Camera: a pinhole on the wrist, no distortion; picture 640 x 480 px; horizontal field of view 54.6 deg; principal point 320.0 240.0 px. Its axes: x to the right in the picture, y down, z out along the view. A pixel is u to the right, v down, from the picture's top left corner.
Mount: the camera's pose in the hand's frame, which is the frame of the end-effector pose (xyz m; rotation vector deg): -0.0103 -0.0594 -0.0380 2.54 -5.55 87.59
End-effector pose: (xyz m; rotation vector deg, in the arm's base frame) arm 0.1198 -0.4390 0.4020 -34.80 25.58 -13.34
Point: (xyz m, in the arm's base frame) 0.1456 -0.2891 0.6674
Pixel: 413.1 429.1
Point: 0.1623 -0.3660 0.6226
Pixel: 346.7 341.8
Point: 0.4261 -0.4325 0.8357
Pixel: 177.2 51.0
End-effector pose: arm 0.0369 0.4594 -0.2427 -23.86 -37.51 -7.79
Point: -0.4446 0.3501 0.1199
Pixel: 51.1 372.8
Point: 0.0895 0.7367 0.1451
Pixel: outside the picture
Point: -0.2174 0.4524 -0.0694
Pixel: 231.7 381.7
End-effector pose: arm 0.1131 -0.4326 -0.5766 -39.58 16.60 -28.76
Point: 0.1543 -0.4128 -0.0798
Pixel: 38.4 221.0
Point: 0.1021 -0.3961 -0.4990
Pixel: 530.5 371.7
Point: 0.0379 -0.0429 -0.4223
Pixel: outside the picture
